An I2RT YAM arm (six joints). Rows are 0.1 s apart.
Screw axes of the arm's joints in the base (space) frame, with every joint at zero. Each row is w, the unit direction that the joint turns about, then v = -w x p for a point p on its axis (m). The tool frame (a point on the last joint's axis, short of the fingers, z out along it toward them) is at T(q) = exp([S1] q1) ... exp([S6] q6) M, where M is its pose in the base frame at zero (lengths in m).
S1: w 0 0 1 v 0 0 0
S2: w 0 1 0 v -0.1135 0 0.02
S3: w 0 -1 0 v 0.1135 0 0.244
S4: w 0 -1 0 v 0.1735 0 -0.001
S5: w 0 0 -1 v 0 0.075 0
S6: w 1 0 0 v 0 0.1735 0
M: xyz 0.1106 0 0.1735 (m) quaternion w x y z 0.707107 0 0.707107 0
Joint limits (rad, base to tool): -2.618..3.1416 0..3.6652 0..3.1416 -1.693..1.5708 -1.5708..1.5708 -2.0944..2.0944
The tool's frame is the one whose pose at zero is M.
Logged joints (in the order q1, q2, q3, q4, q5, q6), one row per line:
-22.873, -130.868, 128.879, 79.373, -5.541, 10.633
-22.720, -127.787, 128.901, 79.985, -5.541, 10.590
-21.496, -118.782, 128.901, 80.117, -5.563, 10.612
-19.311, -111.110, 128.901, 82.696, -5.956, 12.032
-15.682, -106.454, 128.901, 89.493, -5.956, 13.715
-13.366, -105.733, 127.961, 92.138, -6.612, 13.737
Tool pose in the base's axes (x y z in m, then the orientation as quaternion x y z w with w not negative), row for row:
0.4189, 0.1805, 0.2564, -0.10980, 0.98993, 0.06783, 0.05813
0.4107, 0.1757, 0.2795, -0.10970, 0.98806, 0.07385, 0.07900
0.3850, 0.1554, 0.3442, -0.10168, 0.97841, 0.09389, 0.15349
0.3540, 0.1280, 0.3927, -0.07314, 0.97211, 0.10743, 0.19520
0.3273, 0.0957, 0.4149, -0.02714, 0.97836, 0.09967, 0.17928
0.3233, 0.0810, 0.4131, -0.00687, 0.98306, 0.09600, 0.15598
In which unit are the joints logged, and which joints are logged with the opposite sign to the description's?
The joints are logged in degrees. Opposite sign: q1, q2, q4.
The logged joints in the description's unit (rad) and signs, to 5 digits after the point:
0.39921, 2.28408, 2.24936, -1.38532, -0.09671, 0.18558
0.39654, 2.23030, 2.24975, -1.39600, -0.09671, 0.18483
0.37518, 2.07314, 2.24975, -1.39831, -0.09709, 0.18521
0.33704, 1.93924, 2.24975, -1.44332, -0.10395, 0.21000
0.27370, 1.85797, 2.24975, -1.56195, -0.10395, 0.23937
0.23328, 1.84539, 2.23334, -1.60811, -0.11540, 0.23976

